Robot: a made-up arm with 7 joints. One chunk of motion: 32 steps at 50 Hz.
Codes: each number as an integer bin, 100 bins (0 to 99) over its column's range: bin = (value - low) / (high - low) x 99, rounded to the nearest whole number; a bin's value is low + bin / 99 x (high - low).
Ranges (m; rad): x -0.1..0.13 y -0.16..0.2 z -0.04..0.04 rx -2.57..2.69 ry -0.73..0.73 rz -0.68..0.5
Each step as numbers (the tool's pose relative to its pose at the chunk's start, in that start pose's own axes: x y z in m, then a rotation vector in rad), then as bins.
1 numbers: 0.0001 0.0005 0.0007 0.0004 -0.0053 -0.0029
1 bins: 43 44 50 48 49 57
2 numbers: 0.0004 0.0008 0.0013 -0.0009 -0.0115 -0.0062
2 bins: 43 44 51 48 49 57
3 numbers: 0.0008 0.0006 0.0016 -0.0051 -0.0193 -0.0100
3 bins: 43 44 51 48 48 56
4 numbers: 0.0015 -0.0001 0.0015 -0.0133 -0.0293 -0.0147
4 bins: 44 44 51 48 48 56
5 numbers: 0.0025 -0.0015 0.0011 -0.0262 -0.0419 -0.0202
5 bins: 44 44 51 48 47 55
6 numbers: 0.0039 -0.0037 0.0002 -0.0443 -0.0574 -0.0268
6 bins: 45 43 50 48 46 55
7 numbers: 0.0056 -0.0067 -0.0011 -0.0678 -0.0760 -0.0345
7 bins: 45 42 48 47 44 54
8 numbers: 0.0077 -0.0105 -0.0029 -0.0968 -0.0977 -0.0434
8 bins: 46 41 46 47 43 53
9 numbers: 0.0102 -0.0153 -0.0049 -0.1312 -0.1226 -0.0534
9 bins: 47 40 43 46 41 53
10 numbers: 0.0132 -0.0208 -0.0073 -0.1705 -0.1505 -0.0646
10 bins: 49 38 40 45 39 52
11 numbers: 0.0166 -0.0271 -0.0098 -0.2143 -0.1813 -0.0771
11 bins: 50 37 37 44 37 51
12 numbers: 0.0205 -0.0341 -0.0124 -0.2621 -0.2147 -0.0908
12 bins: 52 35 34 43 35 49
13 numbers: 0.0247 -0.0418 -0.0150 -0.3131 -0.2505 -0.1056
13 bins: 54 33 31 42 33 48
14 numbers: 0.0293 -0.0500 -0.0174 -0.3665 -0.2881 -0.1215
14 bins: 56 30 28 41 30 47
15 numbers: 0.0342 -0.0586 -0.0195 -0.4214 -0.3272 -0.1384
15 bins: 58 28 25 40 27 45
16 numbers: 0.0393 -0.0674 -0.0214 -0.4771 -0.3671 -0.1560
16 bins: 60 25 23 39 25 44
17 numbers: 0.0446 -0.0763 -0.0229 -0.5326 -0.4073 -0.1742
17 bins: 62 23 21 38 22 42
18 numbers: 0.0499 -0.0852 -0.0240 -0.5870 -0.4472 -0.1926
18 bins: 65 21 20 37 19 41
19 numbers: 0.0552 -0.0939 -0.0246 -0.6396 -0.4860 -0.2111
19 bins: 67 18 19 36 17 39
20 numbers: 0.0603 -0.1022 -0.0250 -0.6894 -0.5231 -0.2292
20 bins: 69 16 19 35 14 38
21 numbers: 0.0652 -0.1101 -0.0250 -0.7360 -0.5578 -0.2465
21 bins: 71 14 19 35 12 36
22 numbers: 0.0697 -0.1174 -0.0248 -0.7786 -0.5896 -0.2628
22 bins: 73 12 19 34 10 35
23 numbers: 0.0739 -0.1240 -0.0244 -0.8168 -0.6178 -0.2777
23 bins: 75 10 19 33 8 34
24 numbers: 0.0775 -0.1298 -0.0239 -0.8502 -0.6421 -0.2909
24 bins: 76 8 20 32 6 33
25 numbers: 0.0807 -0.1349 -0.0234 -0.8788 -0.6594 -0.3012
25 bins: 78 7 21 32 5 32
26 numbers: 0.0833 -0.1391 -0.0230 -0.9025 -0.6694 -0.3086
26 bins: 79 6 21 31 4 31
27 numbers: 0.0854 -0.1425 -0.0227 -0.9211 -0.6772 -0.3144
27 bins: 80 5 21 31 4 31
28 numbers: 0.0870 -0.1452 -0.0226 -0.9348 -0.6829 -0.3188
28 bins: 80 4 22 31 3 30
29 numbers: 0.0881 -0.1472 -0.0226 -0.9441 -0.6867 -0.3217
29 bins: 81 4 22 31 3 30
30 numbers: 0.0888 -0.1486 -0.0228 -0.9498 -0.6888 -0.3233
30 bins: 81 3 21 30 3 30
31 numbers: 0.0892 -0.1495 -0.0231 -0.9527 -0.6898 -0.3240
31 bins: 81 3 21 30 3 30
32 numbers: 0.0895 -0.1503 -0.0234 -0.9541 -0.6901 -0.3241
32 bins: 82 3 21 30 3 30
